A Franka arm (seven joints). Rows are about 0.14 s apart.
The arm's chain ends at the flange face. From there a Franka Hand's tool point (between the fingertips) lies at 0.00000 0.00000 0.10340 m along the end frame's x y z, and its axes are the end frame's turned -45 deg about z.
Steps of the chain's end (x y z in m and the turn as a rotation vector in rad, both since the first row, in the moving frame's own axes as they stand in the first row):
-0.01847 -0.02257 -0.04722 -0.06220 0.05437 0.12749
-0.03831 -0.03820 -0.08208 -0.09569 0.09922 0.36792
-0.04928 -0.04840 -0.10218 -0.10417 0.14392 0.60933
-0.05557 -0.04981 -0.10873 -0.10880 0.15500 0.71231
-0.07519 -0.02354 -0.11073 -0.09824 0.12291 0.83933
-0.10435 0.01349 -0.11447 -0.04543 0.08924 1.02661
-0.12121 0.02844 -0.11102 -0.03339 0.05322 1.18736
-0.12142 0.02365 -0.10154 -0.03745 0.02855 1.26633
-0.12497 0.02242 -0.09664 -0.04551 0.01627 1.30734
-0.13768 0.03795 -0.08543 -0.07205 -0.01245 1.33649
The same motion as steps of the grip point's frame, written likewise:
0.00179 -0.02057 -0.04757 -0.08243 -0.00554 0.12749
-0.00241 -0.04017 -0.08305 -0.13782 0.00250 0.36792
-0.00325 -0.05127 -0.10376 -0.17543 0.02811 0.60933
-0.00756 -0.05578 -0.11050 -0.18653 0.03267 0.71231
-0.04131 -0.05483 -0.11193 -0.15638 0.01744 0.83933
-0.08528 -0.05455 -0.11494 -0.09523 0.03098 1.02661
-0.10802 -0.05989 -0.11120 -0.06124 0.01402 1.18736
-0.10574 -0.06586 -0.10164 -0.04667 -0.00629 1.26633
-0.10835 -0.07039 -0.09674 -0.04369 -0.02068 1.30734
-0.13118 -0.07090 -0.08567 -0.04214 -0.05975 1.33649

